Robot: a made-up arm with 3 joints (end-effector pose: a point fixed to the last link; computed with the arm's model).
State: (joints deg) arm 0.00 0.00 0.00
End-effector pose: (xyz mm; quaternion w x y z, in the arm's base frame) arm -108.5 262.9 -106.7 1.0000 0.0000 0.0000 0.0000
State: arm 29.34 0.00 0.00
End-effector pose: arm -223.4 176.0 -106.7 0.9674 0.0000 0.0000 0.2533
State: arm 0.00 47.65 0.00
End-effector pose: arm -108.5 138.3 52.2 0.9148 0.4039 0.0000 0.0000
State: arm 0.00 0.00 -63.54
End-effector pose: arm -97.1 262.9 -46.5 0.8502 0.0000 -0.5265 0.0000
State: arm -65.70 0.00 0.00
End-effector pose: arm 195.0 207.1 -106.7 0.8401 0.0000 0.0000 -0.5424
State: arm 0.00 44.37 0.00
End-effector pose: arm -108.5 150.8 45.1 0.9260 0.3776 0.0000 0.0000
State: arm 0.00 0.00 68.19
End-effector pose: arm -171.9 262.9 -121.8 0.8281 0.0000 0.5606 0.0000
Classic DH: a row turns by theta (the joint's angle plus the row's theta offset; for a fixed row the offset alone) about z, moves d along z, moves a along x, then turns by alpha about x. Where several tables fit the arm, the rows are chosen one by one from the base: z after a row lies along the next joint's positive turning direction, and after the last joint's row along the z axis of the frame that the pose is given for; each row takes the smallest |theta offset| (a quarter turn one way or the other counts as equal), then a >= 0, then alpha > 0; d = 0 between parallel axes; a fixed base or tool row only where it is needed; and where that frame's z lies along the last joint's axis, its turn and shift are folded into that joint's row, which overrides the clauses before.
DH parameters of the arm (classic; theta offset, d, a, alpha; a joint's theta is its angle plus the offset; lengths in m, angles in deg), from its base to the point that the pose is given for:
joint 1: 90 -0.1683 0.0207 90
joint 2: 90 -0.1514 0.1009 90
joint 3: 90 0.2422 0.0429 90
tool (fixed): 0 -0.0393 0 0

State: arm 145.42 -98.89 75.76
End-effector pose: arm 129.0 -128.2 -415.3 0.5980 -0.5594 -0.4539 0.3513
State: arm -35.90 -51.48 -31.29
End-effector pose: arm 65.3 251.0 -302.0 0.8613 -0.4727 -0.1022 -0.1559
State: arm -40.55 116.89 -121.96
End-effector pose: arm -256.4 -83.1 -23.8 0.0201 -0.2292 0.5725 0.7870
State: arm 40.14 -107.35 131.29
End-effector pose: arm -184.9 -105.2 -427.7 0.4813 -0.4973 0.3929 -0.6056
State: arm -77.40 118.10 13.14
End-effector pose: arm -162.5 85.2 20.4 0.4601 0.7017 -0.4868 -0.2429
